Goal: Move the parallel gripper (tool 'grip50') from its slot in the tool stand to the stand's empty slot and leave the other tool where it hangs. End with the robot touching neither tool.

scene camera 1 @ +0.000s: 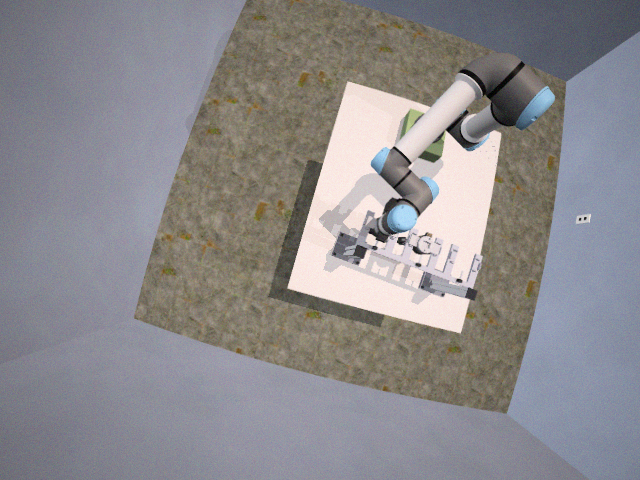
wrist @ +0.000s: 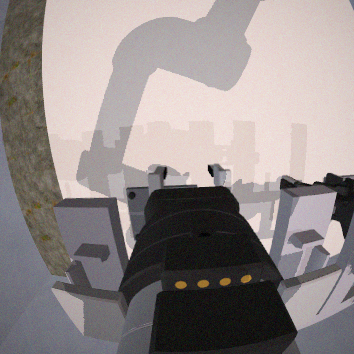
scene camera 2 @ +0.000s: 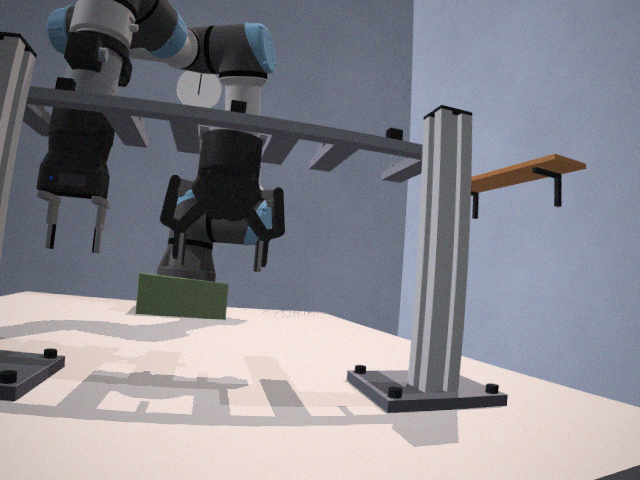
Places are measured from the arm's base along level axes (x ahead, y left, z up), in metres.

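Pixels of known places: hand, its tool point: (scene camera 2: 89, 90); arm's base, origin of its link: (scene camera 2: 185, 279).
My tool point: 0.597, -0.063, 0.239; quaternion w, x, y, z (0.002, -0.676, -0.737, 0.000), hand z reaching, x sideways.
For each thing: its top centre in the pictures, then the offset to it from my tool point, as dx, dy, dz. "spot": a spot on its surface instead.
- tool stand's, centre of its top: (scene camera 2: 239, 97) (scene camera 1: 423, 258) +0.039, +0.186, -0.005
- left prong, a spot on its surface: (wrist: 87, 225) spot: -0.032, -0.052, -0.039
- right prong, a spot on its surface: (wrist: 305, 207) spot: -0.044, +0.048, -0.039
- stand's upright post, a spot on its surface: (scene camera 2: 442, 248) spot: +0.102, +0.409, -0.160
- foot plate, a spot on its surface: (scene camera 2: 429, 400) spot: +0.123, +0.397, -0.311
The parallel gripper (scene camera 2: 73, 246) (wrist: 189, 172) is on the arm's wrist, pointing down, fingers apart and empty: open. It is between the two prongs of the tool stand's (scene camera 1: 439, 271) (scene camera 2: 330, 133) end slot, at the left in scene camera 2. In the wrist view the left prong (wrist: 87, 225) and right prong (wrist: 305, 207) flank its black body. Whether its side plates rest on them cannot be told. The black adaptive gripper (scene camera 1: 426, 243) (scene camera 2: 230, 175) (wrist: 344, 197) hangs in the middle slot. The slot at the other end, between its prongs (scene camera 1: 452, 256) (scene camera 2: 333, 156), is empty.
The stand's upright post (scene camera 2: 442, 248) and foot plate (scene camera 2: 429, 400) are at the right in scene camera 2. A green block (scene camera 1: 434, 150) (scene camera 2: 181, 296) is under the robot's base. A wooden shelf (scene camera 2: 527, 171) is on the wall. The arm's shadow (wrist: 170, 45) falls on the table.
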